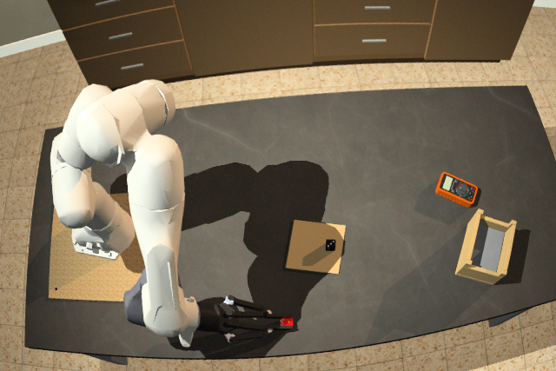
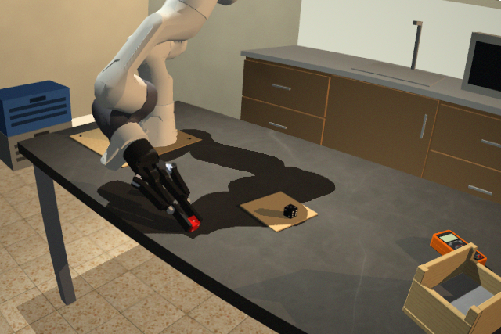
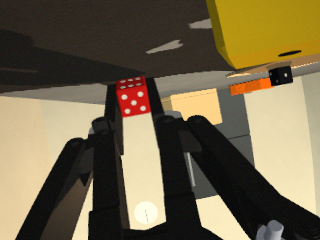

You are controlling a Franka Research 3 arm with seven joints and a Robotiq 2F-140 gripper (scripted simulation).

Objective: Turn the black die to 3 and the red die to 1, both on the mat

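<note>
Now: the red die 20 mm ahead of my hand and 10 mm below it. Also, from my hand: black die 150 mm ahead, 200 mm to the left, 10 mm below; then yellow die 150 mm behind, 40 mm to the left, 20 mm below; then tan mat 120 mm ahead, 210 mm to the left, 30 mm below.
</note>
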